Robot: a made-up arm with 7 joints. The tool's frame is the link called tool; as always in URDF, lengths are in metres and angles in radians. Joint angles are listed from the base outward.
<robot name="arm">
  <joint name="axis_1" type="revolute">
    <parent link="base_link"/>
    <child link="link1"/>
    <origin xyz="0 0 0" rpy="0.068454 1.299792 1.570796"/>
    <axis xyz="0 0 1"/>
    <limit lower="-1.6" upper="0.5"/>
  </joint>
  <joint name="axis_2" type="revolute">
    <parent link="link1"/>
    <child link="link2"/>
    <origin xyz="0.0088 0.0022 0.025" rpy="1.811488 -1.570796 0"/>
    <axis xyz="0 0 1"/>
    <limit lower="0" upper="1.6"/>
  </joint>
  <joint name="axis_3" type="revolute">
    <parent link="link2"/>
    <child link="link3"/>
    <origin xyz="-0.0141 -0.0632 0" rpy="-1.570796 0 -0.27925"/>
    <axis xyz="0 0 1"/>
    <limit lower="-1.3" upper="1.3"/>
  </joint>
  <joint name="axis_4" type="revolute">
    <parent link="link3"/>
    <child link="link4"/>
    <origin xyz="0 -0.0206 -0.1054" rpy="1.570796 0 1.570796"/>
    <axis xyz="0 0 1"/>
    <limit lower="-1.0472" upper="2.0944"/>
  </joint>
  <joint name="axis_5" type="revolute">
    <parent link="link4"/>
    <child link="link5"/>
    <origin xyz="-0.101 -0.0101 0.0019" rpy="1.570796 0 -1.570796"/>
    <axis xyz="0 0 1"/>
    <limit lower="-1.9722" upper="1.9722"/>
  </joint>
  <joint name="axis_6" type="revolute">
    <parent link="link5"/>
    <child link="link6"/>
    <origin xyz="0 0 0.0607" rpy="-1.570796 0 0"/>
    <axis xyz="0 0 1"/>
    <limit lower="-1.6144" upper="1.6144"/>
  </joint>
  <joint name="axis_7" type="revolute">
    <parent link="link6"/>
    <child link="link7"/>
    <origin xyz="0 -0.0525 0" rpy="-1.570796 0 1.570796"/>
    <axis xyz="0 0 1"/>
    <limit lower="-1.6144" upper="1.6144"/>
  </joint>
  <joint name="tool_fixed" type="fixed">
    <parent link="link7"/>
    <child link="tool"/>
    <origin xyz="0 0 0" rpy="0 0 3.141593"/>
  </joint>
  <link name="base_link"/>
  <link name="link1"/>
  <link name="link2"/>
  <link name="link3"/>
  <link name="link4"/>
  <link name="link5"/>
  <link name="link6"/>
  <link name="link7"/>
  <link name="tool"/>
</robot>
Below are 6 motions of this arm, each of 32 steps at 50 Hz.
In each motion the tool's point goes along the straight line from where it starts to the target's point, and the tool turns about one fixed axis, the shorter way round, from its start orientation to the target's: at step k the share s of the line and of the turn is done. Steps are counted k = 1, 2, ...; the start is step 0. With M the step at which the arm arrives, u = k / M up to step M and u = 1 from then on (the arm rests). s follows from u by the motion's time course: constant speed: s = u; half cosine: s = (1 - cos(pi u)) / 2; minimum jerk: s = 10 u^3 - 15 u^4 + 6 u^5.
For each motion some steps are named. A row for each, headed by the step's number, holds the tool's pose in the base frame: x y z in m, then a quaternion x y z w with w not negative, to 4 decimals.
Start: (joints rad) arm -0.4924 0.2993 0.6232 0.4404 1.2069 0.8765 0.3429
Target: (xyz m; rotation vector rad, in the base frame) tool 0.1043 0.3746 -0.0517 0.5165 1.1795 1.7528
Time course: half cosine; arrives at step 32
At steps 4, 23, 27, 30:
4: 0.2023 0.2262 -0.1833 0.5103 0.4256 0.5250 0.5318
23: 0.1229 0.3464 -0.0767 0.2707 0.4746 0.6845 0.4826
27: 0.1103 0.3655 -0.0598 0.2299 0.4787 0.7046 0.4708
30: 0.1053 0.3731 -0.0530 0.2135 0.4800 0.7121 0.4657

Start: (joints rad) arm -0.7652 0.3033 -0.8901 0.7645 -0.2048 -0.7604 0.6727
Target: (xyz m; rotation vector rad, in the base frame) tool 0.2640 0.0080 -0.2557 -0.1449 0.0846 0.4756
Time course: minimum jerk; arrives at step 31
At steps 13, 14, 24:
13: 0.2545 -0.0357 -0.2355 0.0381 -0.1123 0.0148 0.9928
14: 0.2554 -0.0317 -0.2373 0.0282 -0.0986 0.0350 0.9941
24: 0.2628 0.0026 -0.2532 -0.0583 0.0228 0.2089 0.9759

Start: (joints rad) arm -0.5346 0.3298 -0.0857 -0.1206 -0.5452 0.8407 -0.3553
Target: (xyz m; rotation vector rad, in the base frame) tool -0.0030 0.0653 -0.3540 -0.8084 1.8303 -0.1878
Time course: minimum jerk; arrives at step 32
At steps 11, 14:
11: 0.2059 0.0286 -0.1790 -0.1523 0.3831 -0.2992 0.8605
14: 0.1632 0.0361 -0.2148 -0.1973 0.4778 -0.2602 0.8155

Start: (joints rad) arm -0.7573 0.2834 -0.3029 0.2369 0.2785 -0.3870 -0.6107
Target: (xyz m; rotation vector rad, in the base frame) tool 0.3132 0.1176 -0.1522 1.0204 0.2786 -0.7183
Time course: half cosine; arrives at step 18
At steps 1, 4, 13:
1: 0.2929 -0.0355 -0.0986 0.3588 -0.2148 -0.4824 0.7697
4: 0.2951 -0.0186 -0.1045 0.3749 -0.1775 -0.4695 0.7794
13: 0.3095 0.0901 -0.1426 0.4601 0.0679 -0.3663 0.8059

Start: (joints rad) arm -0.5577 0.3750 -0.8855 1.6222 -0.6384 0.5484 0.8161
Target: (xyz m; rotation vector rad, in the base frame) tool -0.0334 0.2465 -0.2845 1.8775 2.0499 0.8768
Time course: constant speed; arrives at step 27
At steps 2, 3, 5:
2: 0.0897 0.1687 -0.3346 0.5434 0.6282 0.3216 0.4545
3: 0.0848 0.1718 -0.3326 0.5488 0.6327 0.3215 0.4418
5: 0.0749 0.1780 -0.3286 0.5591 0.6413 0.3211 0.4159

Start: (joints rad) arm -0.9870 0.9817 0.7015 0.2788 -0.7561 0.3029 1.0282
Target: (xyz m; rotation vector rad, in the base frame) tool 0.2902 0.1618 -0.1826 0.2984 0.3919 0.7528
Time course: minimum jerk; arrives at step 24
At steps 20, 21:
20: 0.2877 0.1652 -0.1722 0.1292 0.1743 0.3763 0.9007
21: 0.2891 0.1633 -0.1779 0.1374 0.1826 0.3695 0.9007

